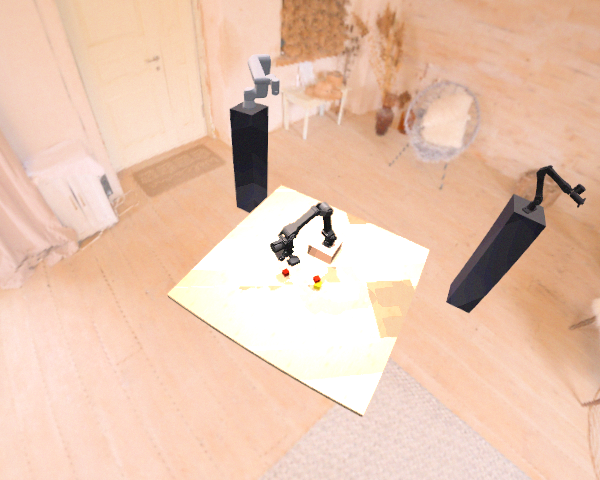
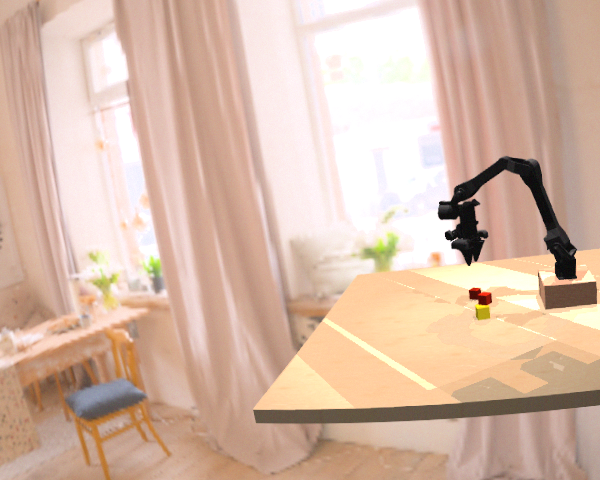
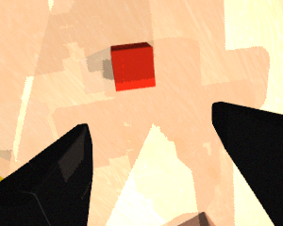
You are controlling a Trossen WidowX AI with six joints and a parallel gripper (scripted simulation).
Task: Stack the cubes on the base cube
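The yellow cube is 21 cm to the left of my gripper tip, 11 cm below it and 2 cm behind it.
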